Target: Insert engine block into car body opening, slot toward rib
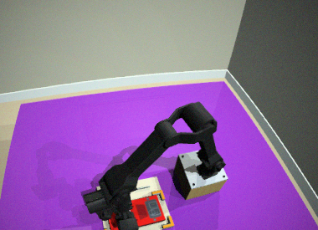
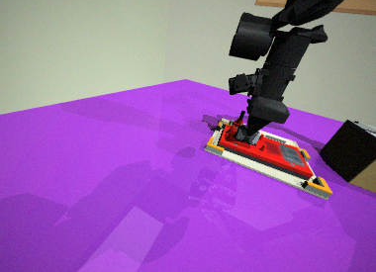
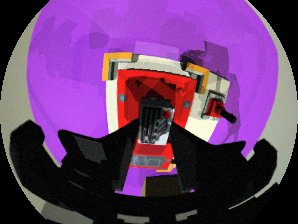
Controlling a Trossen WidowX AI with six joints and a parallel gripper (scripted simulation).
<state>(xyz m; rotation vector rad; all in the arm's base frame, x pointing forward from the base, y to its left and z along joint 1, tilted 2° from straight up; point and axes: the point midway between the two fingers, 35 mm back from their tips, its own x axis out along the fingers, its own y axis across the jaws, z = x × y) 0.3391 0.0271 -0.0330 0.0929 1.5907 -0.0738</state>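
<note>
The dark grey engine block lies 10 mm below my gripper tip. Round my gripper tip: red-and-black post 10 mm ahead, 120 mm to the right, 10 mm below.
</note>
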